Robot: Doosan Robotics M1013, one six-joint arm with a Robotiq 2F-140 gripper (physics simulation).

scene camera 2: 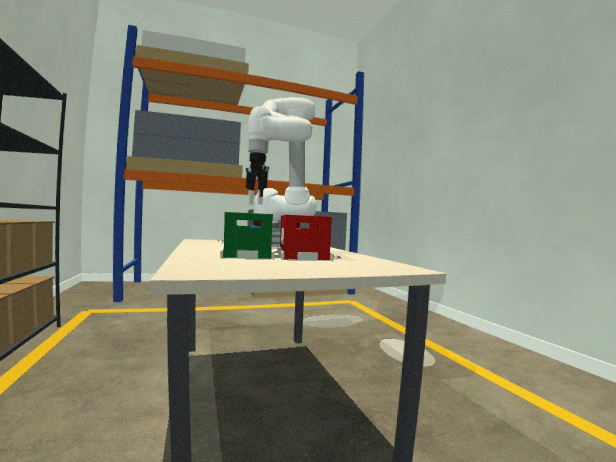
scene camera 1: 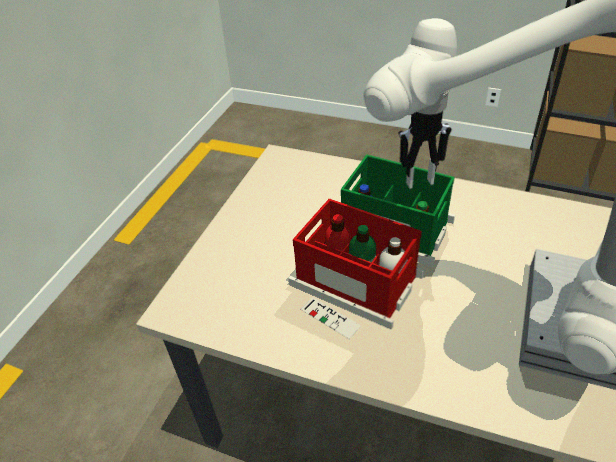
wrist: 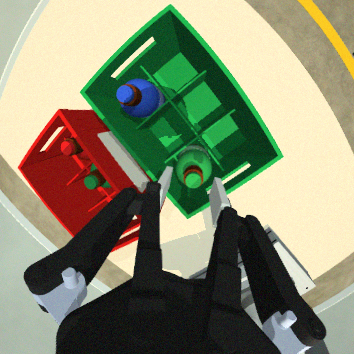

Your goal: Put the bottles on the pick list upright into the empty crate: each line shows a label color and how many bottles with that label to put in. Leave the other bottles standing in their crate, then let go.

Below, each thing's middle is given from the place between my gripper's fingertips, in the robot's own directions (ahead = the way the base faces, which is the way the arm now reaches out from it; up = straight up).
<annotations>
Now: hand 35 cm to the right of the pick list [scene camera 1: 323, 313], 22 cm above it and 11 cm short of it.
</annotations>
